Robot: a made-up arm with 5 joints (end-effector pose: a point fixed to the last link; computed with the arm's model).
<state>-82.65 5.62 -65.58 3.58 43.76</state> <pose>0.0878 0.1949 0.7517 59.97 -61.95 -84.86</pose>
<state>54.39 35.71 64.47 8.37 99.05</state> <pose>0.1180 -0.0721 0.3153 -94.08 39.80 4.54</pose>
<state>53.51 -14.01 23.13 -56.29 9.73</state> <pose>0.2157 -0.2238 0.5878 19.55 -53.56 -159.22</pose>
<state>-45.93 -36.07 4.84 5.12 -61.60</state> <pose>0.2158 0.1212 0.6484 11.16 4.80 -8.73</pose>
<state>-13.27 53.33 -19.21 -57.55 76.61</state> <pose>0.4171 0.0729 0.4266 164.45 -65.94 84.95</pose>
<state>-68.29 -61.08 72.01 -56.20 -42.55</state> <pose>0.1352 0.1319 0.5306 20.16 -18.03 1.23</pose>
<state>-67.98 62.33 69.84 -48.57 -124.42</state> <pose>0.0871 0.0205 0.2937 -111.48 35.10 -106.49</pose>
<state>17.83 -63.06 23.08 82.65 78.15</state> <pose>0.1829 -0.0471 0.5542 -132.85 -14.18 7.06</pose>
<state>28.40 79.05 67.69 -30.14 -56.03</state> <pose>0.0613 -0.0282 0.3060 -139.12 18.58 -145.87</pose>
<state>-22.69 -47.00 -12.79 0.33 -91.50</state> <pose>0.1768 0.0168 0.7261 49.51 -3.63 -10.12</pose>
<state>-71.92 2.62 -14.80 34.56 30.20</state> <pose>0.1549 0.2629 0.5576 -89.13 -35.30 50.12</pose>
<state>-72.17 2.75 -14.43 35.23 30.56</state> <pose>0.1535 0.2631 0.5549 -90.03 -34.33 51.02</pose>
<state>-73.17 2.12 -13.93 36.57 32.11</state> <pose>0.1477 0.2625 0.5541 -92.13 -33.69 53.83</pose>
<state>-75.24 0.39 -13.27 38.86 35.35</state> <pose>0.1355 0.2605 0.5562 -95.92 -33.41 59.39</pose>
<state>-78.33 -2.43 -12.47 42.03 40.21</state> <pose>0.1177 0.2560 0.5610 -101.30 -33.29 67.61</pose>
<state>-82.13 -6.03 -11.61 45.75 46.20</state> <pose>0.0967 0.2484 0.5676 -107.74 -33.02 77.71</pose>
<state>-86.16 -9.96 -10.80 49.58 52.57</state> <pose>0.0759 0.2381 0.5746 -114.41 -32.41 88.39</pose>
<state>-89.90 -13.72 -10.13 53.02 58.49</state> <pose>0.0580 0.2264 0.5813 -120.46 -31.59 98.21</pose>
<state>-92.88 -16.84 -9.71 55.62 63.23</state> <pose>0.0450 0.2157 0.5869 -125.24 -30.92 105.98</pose>
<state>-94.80 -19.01 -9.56 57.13 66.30</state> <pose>0.0372 0.2080 0.5913 -128.42 -30.73 111.01</pose>
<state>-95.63 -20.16 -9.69 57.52 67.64</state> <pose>0.0340 0.2041 0.5948 -130.04 -31.24 113.30</pose>
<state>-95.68 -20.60 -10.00 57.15 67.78</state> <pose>0.0339 0.2030 0.5975 -130.58 -32.27 113.70</pose>
